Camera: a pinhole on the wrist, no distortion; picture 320 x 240 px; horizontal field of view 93.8 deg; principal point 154.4 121.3 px. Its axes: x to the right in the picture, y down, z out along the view. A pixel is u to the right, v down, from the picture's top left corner.
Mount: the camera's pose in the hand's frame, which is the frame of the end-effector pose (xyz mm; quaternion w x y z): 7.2 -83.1 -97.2 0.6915 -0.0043 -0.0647 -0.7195
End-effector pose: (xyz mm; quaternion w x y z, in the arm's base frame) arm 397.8 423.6 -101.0 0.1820 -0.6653 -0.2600 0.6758
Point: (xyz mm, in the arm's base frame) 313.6 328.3 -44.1
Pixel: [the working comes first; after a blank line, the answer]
In the camera's frame: -93.6 -92.4 208.9

87 55
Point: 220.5 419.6 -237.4
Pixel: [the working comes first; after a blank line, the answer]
In the camera's frame: -127.0 127.1 280.0

87 189
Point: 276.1 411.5 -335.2
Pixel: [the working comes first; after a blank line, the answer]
In the camera's frame: -204.8 191.0 229.1

outside the picture
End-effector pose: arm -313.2 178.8 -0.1 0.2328 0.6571 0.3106 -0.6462
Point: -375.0 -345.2 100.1
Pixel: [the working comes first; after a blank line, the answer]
In the camera's frame: -338.2 -130.5 554.1

63 86
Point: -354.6 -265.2 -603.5
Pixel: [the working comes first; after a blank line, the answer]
In the camera's frame: -397.7 570.0 466.8

outside the picture
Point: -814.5 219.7 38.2
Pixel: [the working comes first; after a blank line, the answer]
In the camera's frame: 344.2 20.6 387.9

287 129
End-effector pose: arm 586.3 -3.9 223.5 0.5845 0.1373 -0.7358 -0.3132
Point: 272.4 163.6 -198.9
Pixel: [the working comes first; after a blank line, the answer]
In the camera's frame: 164.3 -293.5 509.6

203 35
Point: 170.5 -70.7 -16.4
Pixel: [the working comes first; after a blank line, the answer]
In the camera's frame: 233.8 11.3 480.1

227 125
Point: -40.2 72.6 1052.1
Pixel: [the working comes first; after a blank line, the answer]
In the camera's frame: -525.5 796.1 599.0

outside the picture
